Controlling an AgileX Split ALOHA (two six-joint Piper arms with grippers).
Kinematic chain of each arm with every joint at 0, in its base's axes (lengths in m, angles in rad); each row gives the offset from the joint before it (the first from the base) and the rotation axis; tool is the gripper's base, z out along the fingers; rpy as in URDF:
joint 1: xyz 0 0 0.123 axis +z
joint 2: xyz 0 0 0 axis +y
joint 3: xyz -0.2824 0 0.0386 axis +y
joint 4: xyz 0.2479 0 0.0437 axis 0.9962 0 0.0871
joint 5: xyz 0 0 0 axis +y
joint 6: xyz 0.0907 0 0.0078 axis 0.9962 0 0.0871
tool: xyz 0 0 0 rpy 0 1.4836 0
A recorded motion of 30 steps. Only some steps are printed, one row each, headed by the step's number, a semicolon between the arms.
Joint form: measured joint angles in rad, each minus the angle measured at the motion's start. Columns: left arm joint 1, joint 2, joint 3, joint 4, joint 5, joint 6; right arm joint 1, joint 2, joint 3, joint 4, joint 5, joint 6.
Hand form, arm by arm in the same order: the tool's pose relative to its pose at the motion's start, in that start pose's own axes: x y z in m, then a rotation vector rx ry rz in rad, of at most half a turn. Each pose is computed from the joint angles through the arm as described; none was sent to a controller.
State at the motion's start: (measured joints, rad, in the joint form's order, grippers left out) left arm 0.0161 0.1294 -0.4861 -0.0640 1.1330 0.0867; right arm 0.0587 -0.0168 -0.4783 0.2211 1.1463 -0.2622
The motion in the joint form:
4: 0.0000 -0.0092 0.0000 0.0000 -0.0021 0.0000; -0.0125 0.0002 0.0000 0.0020 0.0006 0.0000
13: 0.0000 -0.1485 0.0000 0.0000 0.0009 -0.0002; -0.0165 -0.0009 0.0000 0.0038 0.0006 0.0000
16: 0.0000 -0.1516 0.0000 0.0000 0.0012 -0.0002; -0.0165 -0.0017 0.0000 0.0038 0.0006 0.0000
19: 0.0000 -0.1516 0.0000 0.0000 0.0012 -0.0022; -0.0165 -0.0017 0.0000 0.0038 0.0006 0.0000
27: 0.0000 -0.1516 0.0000 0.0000 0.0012 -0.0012; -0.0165 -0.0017 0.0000 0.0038 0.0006 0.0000
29: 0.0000 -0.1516 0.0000 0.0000 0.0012 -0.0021; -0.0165 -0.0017 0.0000 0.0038 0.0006 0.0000
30: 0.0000 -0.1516 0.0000 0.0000 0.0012 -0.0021; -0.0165 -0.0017 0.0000 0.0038 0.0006 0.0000
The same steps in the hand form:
4: 0.0006 -0.0001 -0.0011 -0.0007 -0.0113 0.0005; -0.0001 0.0002 0.0002 0.0087 0.0008 0.0073
13: 0.0135 -0.0018 -0.0167 -0.0087 -0.1471 0.0084; -0.0001 0.0004 0.0002 0.0108 -0.0006 0.0099
16: 0.0138 -0.0018 -0.0170 -0.0089 -0.1499 0.0086; -0.0001 0.0005 0.0001 0.0109 -0.0013 0.0097
19: 0.0138 -0.0018 -0.0170 -0.0087 -0.1499 0.0066; -0.0001 0.0005 0.0001 0.0109 -0.0013 0.0097
27: 0.0138 -0.0018 -0.0170 -0.0088 -0.1499 0.0076; -0.0001 0.0005 0.0001 0.0109 -0.0013 0.0097
29: 0.0138 -0.0018 -0.0170 -0.0087 -0.1499 0.0067; -0.0001 0.0005 0.0001 0.0109 -0.0013 0.0097
30: 0.0138 -0.0018 -0.0170 -0.0087 -0.1499 0.0067; -0.0001 0.0005 0.0001 0.0109 -0.0013 0.0097

